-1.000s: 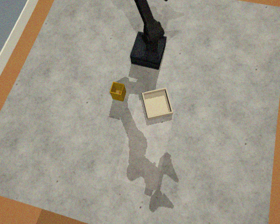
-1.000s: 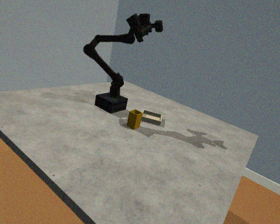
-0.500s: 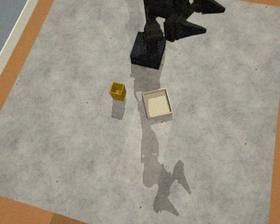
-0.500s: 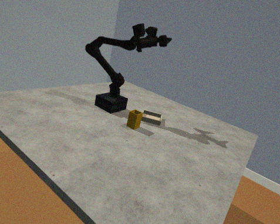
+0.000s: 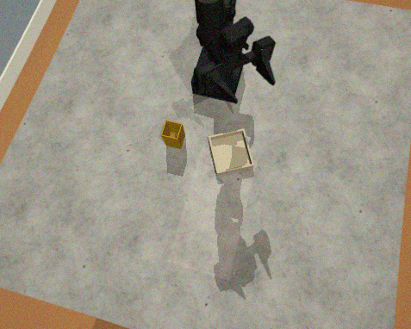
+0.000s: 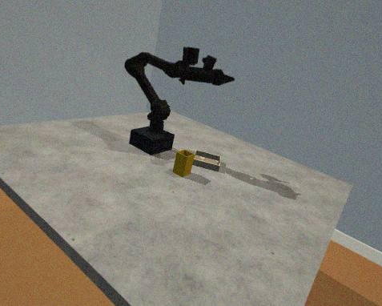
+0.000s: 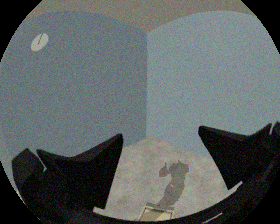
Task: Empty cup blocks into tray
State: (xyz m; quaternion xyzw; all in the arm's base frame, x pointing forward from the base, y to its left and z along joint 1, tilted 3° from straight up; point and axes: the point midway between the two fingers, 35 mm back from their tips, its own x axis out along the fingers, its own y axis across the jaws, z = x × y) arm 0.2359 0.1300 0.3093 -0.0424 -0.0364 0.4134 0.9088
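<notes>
The tan block is 360 mm below my gripper tip, 230 mm to the right of it and 20 mm ahead of it. Also, from my gripper tip: square yellow cup: 380 mm below, 230 mm to the right, 20 mm ahead.
</notes>
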